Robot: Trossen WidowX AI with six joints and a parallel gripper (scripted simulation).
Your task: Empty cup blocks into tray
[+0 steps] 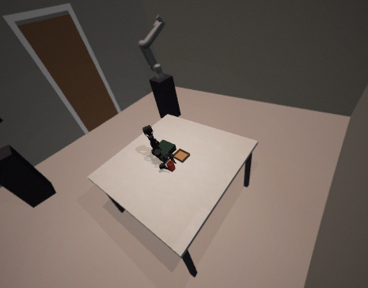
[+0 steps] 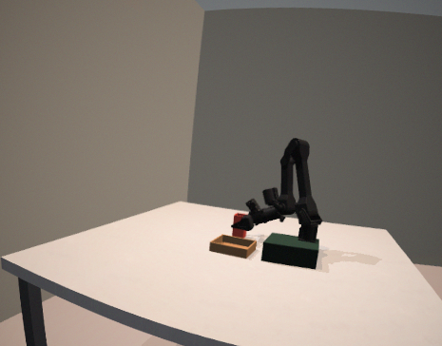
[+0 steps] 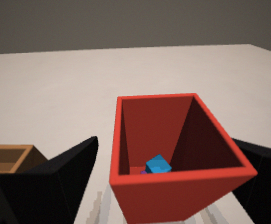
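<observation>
The blue block is 2 cm behind my gripper tip, 1 cm to the right of it and 1 cm below it. Also, from my gripper tip: red cup (3 cm below, 3 cm behind, 1 cm to the right); then purple block (3 cm below, 3 cm behind).
</observation>
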